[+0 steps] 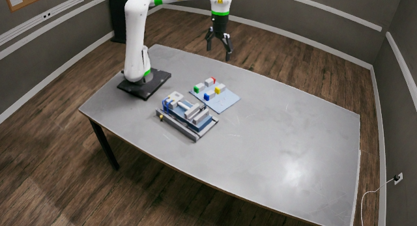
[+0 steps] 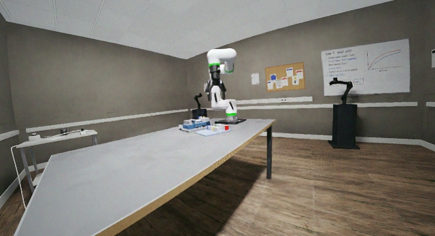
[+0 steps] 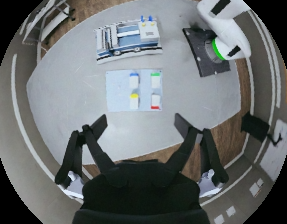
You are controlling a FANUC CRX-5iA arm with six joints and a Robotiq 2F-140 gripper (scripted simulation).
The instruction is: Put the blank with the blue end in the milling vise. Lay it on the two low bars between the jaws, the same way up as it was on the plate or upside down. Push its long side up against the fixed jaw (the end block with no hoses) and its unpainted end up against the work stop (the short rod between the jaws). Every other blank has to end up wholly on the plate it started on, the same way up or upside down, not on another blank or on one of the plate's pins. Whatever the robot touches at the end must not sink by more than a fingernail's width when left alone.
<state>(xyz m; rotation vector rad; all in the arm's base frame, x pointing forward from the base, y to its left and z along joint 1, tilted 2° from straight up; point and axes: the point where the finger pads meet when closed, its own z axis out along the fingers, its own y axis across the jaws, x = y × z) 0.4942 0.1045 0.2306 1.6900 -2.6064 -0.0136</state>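
My hand is 240 mm above the yellow-ended blank, 30 mm short of it and 10 mm to the left of it. Round my hand: plain end block: 310 mm to the right, 190 mm below, 40 mm ahead; then red-ended blank: 240 mm below, 50 mm behind, 30 mm to the left; then light blue plate: 270 mm below, 50 mm to the right, 10 mm ahead.
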